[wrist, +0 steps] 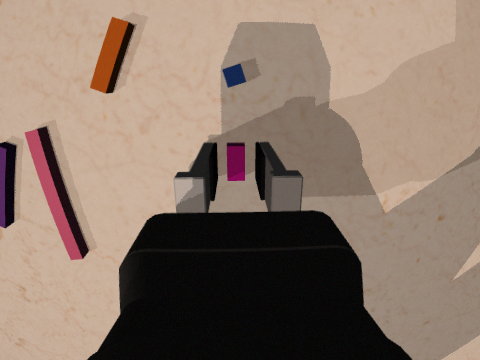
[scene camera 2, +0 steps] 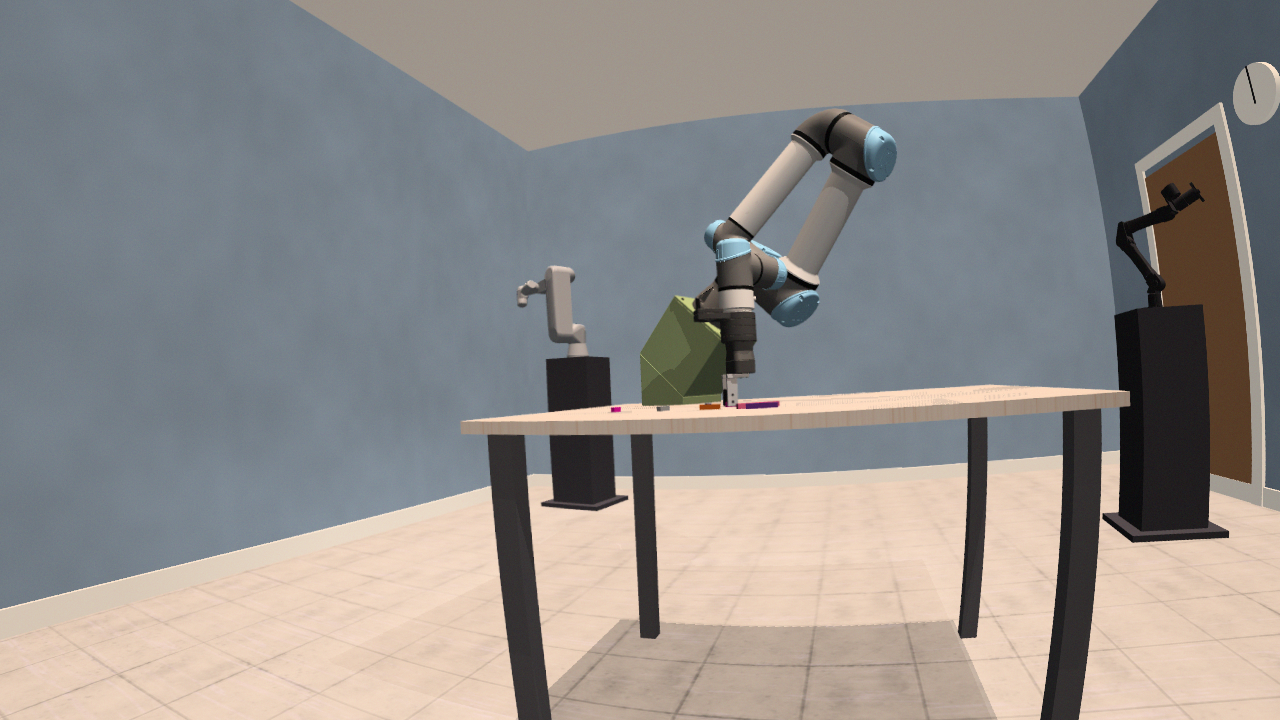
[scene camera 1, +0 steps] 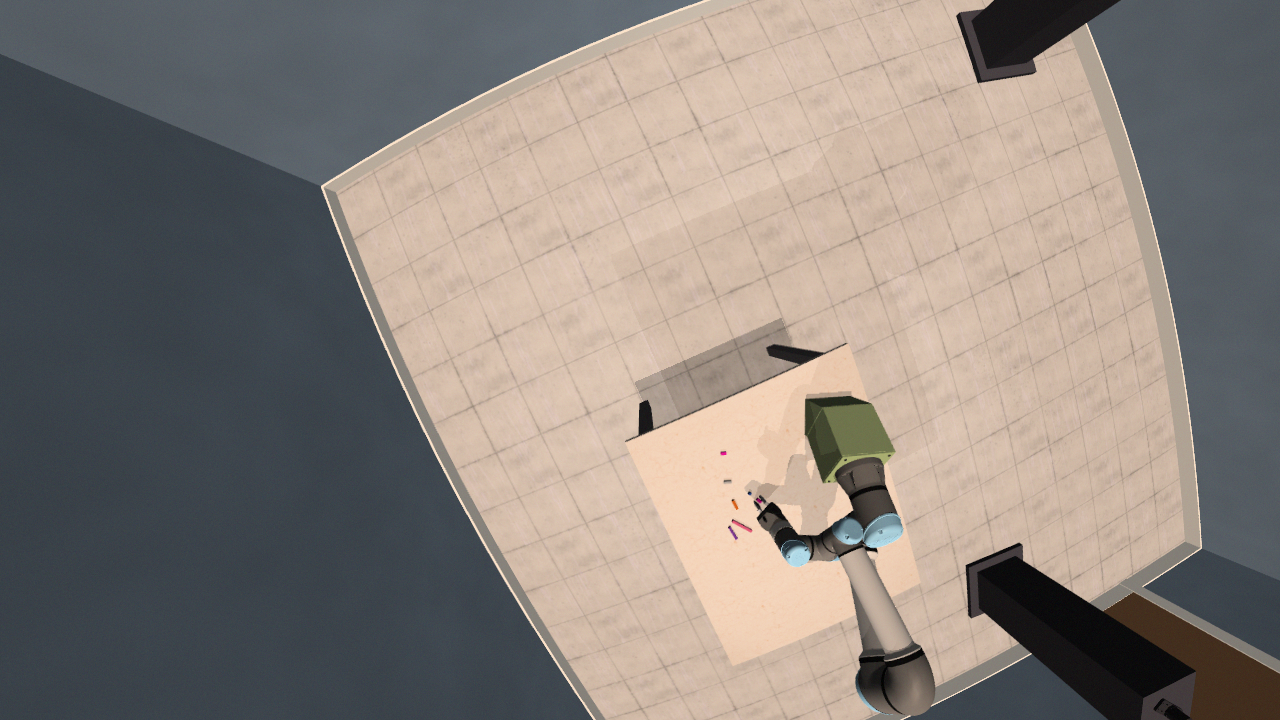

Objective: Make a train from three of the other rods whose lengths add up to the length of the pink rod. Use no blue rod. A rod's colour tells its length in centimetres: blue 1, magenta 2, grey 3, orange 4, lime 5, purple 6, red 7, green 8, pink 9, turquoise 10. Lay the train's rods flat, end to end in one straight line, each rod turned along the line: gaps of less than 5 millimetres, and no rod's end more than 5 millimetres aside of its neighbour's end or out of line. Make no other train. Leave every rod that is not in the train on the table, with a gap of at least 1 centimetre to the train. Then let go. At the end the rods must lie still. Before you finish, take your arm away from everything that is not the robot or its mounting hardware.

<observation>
In view: the gripper (scene camera 2: 730,406).
The gripper shows as well in the wrist view (wrist: 236,160).
</observation>
